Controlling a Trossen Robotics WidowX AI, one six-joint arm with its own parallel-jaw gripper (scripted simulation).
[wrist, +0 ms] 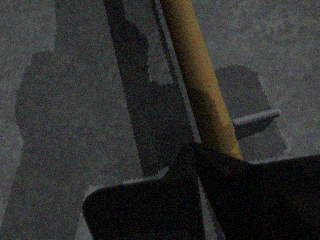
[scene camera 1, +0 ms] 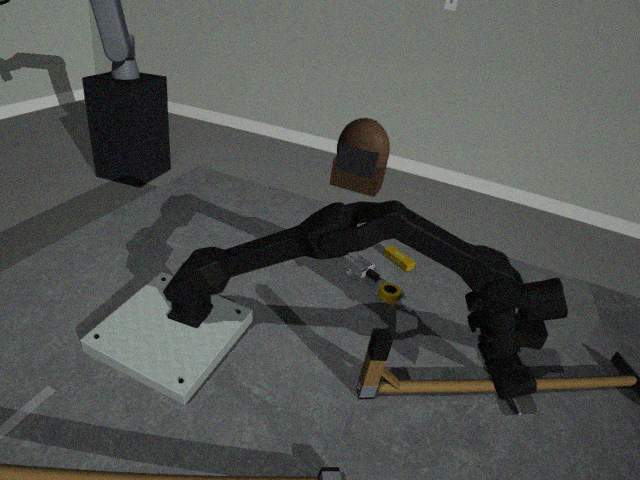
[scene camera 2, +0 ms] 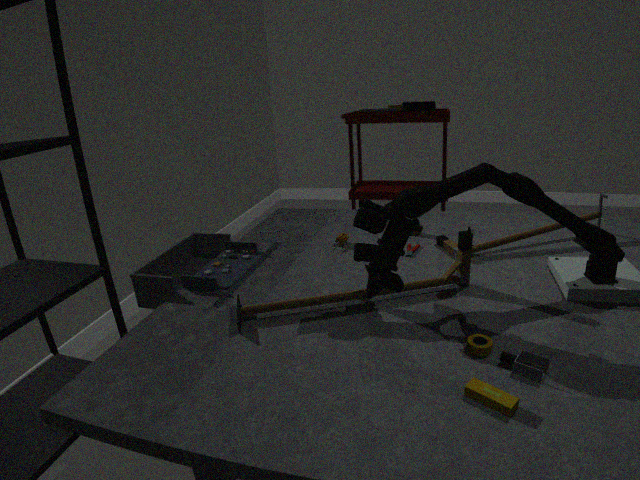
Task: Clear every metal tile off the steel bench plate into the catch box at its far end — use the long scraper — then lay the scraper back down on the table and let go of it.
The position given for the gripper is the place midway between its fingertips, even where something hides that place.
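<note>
A long scraper [scene camera 2: 463,264] and a grey clamp [scene camera 2: 527,364] can be seen in the robot's scene, though in the wrist view the clamp is out of frame. The gripper [scene camera 1: 500,378] is visible as well, appearing also as the gripper [scene camera 2: 367,298] and, in the robot's wrist view, as the gripper [wrist: 191,149].
</note>
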